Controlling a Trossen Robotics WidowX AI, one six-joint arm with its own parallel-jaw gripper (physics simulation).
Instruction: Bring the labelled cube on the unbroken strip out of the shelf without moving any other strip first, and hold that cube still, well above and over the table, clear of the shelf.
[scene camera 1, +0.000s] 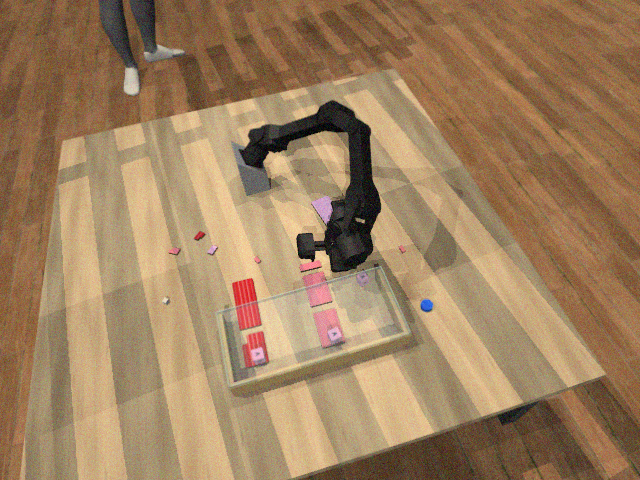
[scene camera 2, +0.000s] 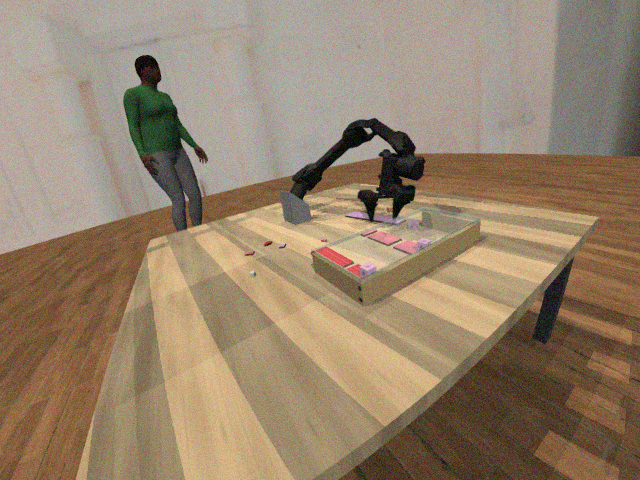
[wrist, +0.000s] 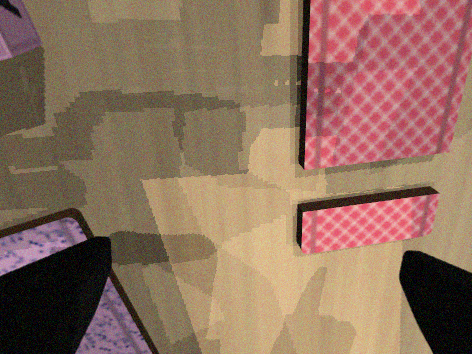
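The speckled purple strip (scene camera 1: 321, 207) (scene camera 2: 356, 215) (wrist: 117, 320) lies in one piece on the table, outside the low glass-topped shelf (scene camera 1: 320, 363) (scene camera 2: 429, 263). A purple labelled cube (scene camera 1: 362, 277) (scene camera 2: 413, 224) (wrist: 15, 30) stands off that strip, near the shelf's open back edge. My gripper (scene camera 1: 326, 258) (scene camera 2: 384, 218) (wrist: 257, 257) is open and empty, low over the table behind the shelf; in the wrist view its left finger overlaps the purple strip's corner. The pink checked strip (scene camera 1: 316, 288) (scene camera 2: 384, 238) (wrist: 385, 90) is in separate pieces. The red strip (scene camera 1: 246, 303) (scene camera 2: 334, 256) shows a gap.
One cube (scene camera 1: 334, 334) (scene camera 2: 423, 242) stands on the front pink piece, another (scene camera 1: 257, 354) (scene camera 2: 367, 269) on the front red piece. A blue disc (scene camera 1: 426, 305) lies right of the shelf. Small scraps, including a red one (scene camera 1: 199, 235) (scene camera 2: 267, 243), lie to the left.
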